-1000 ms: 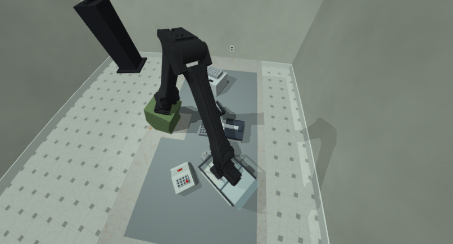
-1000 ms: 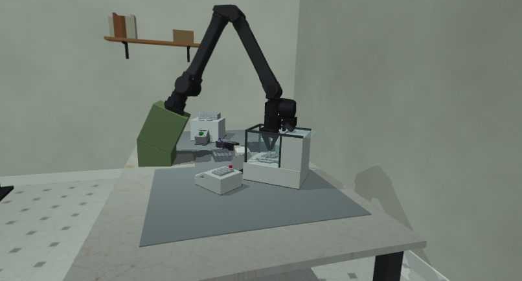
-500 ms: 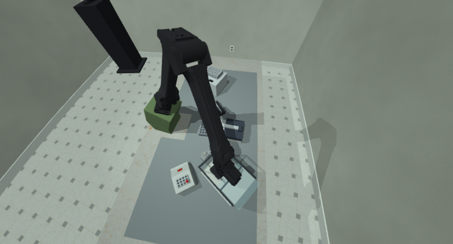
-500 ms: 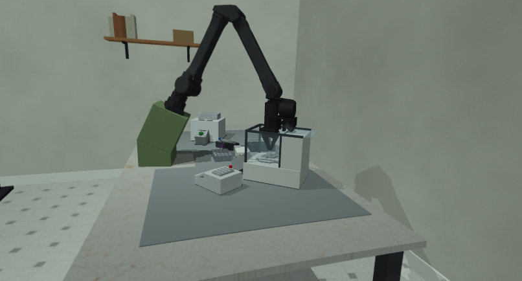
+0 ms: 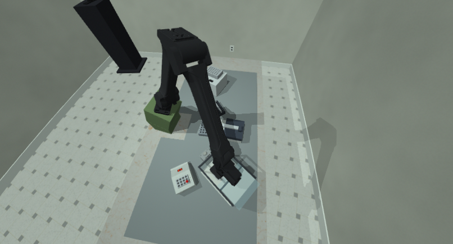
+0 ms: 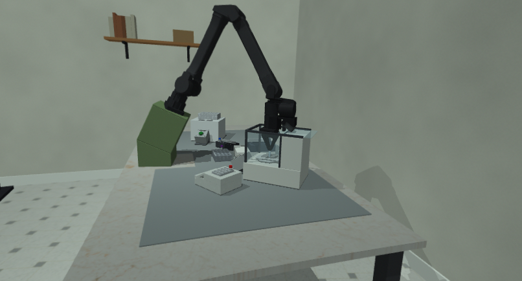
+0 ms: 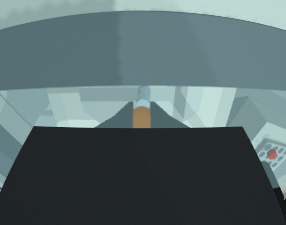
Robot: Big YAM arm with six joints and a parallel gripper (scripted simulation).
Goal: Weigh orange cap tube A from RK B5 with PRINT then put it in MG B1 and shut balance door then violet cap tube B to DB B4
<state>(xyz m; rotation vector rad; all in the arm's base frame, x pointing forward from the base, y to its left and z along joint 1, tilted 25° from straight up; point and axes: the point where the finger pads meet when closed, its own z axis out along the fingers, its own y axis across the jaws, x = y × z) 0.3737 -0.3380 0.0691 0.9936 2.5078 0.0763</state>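
The balance pan is 50 mm below my hand. Also, from my hand: balance door 90 mm above, 60 mm to the right, 60 mm ahead; then red-capped tube 190 mm behind, 60 mm to the right, 60 mm below; then dry block DB 240 mm behind, 90 mm below, 30 mm to the right.
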